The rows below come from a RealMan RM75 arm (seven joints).
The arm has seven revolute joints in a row. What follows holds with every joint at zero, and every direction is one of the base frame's. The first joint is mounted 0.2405 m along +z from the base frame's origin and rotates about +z. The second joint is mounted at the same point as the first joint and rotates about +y. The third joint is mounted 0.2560 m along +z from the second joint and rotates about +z. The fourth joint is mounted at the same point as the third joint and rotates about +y. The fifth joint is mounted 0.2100 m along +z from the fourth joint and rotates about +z. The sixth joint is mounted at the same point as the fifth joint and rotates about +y. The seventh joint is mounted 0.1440 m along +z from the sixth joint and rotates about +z. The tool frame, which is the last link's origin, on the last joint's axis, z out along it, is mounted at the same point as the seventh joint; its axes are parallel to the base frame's.
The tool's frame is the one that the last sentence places.
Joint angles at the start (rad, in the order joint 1, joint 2, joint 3, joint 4, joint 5, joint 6, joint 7):
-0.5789 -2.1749 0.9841 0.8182 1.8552 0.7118 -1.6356
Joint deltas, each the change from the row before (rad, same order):
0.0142 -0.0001 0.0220 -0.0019 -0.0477 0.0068 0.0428
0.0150 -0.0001 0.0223 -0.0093 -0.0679 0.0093 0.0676
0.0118 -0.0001 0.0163 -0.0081 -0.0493 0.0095 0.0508
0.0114 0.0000 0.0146 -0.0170 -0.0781 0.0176 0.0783
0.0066 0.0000 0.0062 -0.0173 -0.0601 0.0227 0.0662
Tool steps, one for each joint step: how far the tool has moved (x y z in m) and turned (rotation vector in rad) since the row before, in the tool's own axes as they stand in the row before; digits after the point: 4 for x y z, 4 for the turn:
-0.0022 0.0039 -0.0009 -0.0161 0.0139 0.0110
-0.0028 0.0046 -0.0010 -0.0185 0.0221 0.0152
-0.0027 0.0036 -0.0010 -0.0143 0.0155 0.0111
-0.0021 0.0044 -0.0012 -0.0180 0.0314 0.0107
-0.0014 0.0037 -0.0011 -0.0175 0.0275 0.0102

